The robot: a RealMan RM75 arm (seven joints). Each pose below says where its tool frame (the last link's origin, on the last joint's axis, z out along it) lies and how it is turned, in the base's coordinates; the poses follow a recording.
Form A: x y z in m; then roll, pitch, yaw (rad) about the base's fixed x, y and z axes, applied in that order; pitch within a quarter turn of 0, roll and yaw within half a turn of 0.
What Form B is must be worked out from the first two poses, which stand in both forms.
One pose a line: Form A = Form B
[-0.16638 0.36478 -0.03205 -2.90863 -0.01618 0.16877] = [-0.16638 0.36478 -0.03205 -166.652 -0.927 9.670]
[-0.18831 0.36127 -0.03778 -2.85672 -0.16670 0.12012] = [-0.18831 0.36127 -0.03778 -163.678 -9.551 6.882]
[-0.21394 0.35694 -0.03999 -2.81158 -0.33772 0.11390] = [-0.21394 0.35694 -0.03999 -161.092 -19.350 6.526]
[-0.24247 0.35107 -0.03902 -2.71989 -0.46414 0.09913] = [-0.24247 0.35107 -0.03902 -155.838 -26.593 5.680]
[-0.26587 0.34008 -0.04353 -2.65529 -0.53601 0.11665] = [-0.26587 0.34008 -0.04353 -152.137 -30.711 6.684]
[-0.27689 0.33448 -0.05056 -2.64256 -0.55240 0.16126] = [-0.27689 0.33448 -0.05056 -151.408 -31.650 9.240]
